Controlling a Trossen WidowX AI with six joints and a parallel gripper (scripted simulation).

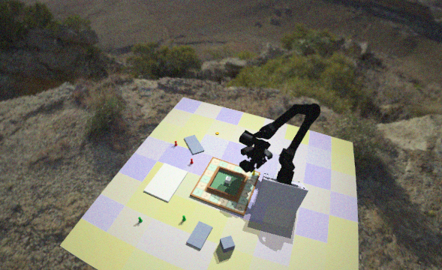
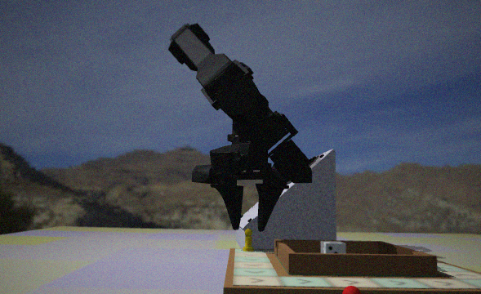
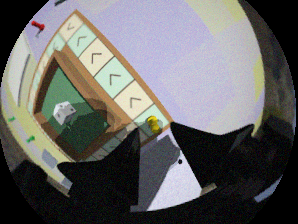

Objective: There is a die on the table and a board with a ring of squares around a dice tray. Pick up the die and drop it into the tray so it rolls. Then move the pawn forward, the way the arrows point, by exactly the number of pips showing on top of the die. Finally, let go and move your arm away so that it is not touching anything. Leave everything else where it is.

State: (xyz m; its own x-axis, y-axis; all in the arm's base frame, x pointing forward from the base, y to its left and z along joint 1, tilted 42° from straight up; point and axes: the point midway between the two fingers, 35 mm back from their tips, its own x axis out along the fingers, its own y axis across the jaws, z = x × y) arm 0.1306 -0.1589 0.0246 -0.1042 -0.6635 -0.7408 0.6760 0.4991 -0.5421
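My gripper tip is now 2 cm above the yellow pawn. From my gripper tip the other things lie so: small orange piece (29 cm to the right, 26 cm ahead, 4 cm below); white slab (44 cm ahead, 15 cm to the left, 4 cm below).
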